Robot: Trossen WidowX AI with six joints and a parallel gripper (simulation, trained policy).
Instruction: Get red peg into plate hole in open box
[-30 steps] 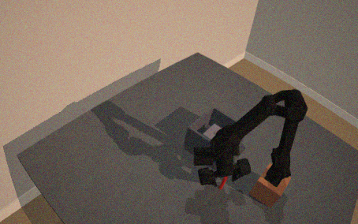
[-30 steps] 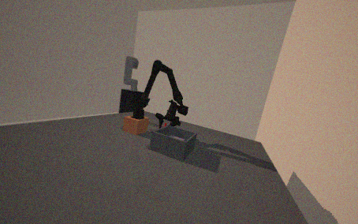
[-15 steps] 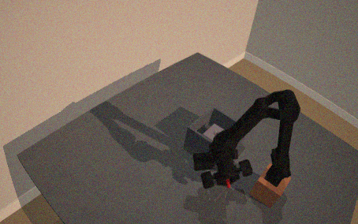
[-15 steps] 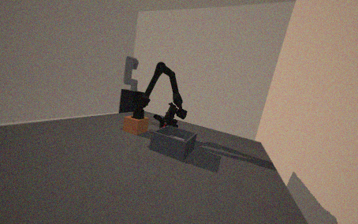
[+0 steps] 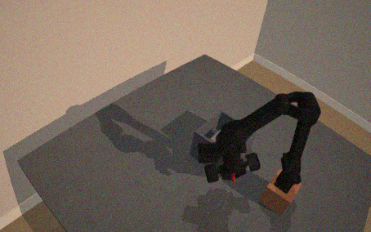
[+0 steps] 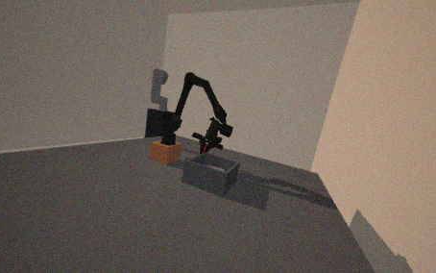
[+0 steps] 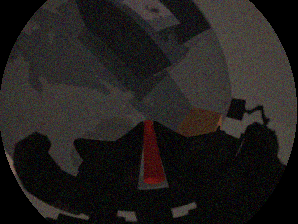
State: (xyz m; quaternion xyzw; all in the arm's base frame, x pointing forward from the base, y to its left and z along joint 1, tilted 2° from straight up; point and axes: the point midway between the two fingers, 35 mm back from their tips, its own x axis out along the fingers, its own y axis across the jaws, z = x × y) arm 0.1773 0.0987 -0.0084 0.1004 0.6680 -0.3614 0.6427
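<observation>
My gripper tip is 140 mm to the left of the light grey plate, 140 mm short of it and 20 mm above it. From my gripper tip the other things lie so: red peg (30 mm above, 10 mm to the left); then box (140 mm to the right, 140 mm ahead, 30 mm below).
</observation>
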